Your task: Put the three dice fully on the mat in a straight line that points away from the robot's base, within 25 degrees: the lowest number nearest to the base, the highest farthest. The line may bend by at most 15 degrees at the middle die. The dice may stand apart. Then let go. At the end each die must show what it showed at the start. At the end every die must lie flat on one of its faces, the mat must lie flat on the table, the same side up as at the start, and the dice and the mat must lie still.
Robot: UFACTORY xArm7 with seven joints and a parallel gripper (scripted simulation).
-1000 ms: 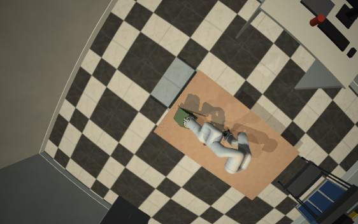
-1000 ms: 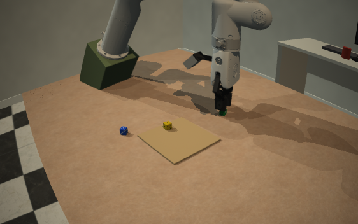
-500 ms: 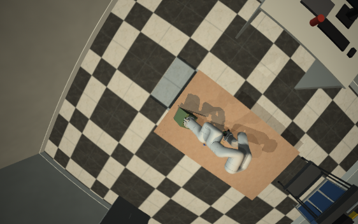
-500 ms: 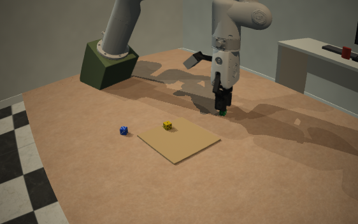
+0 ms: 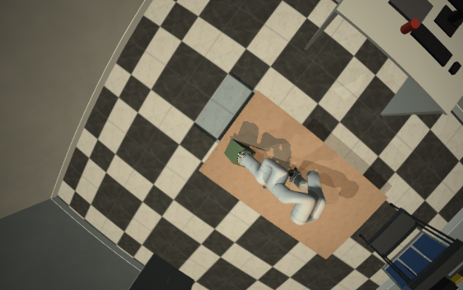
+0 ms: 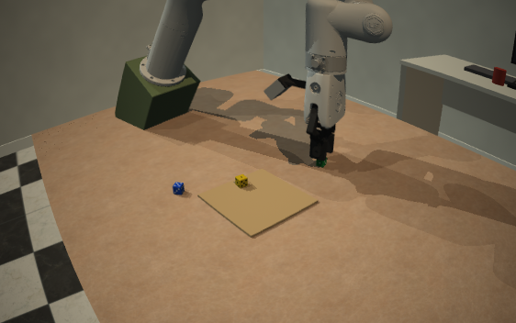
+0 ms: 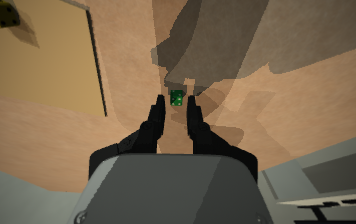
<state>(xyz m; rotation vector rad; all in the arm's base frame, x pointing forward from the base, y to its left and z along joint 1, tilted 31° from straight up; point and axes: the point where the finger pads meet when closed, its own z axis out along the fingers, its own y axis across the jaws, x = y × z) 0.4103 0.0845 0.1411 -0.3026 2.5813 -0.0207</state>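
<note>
Now: the green die 30 mm below my hand. Also, from my hand: tan mat 170 mm to the right, 40 mm below; then blue die 250 mm to the right, 110 mm behind, 30 mm below; then yellow die 160 mm to the right, 50 mm behind, 30 mm below.
</note>
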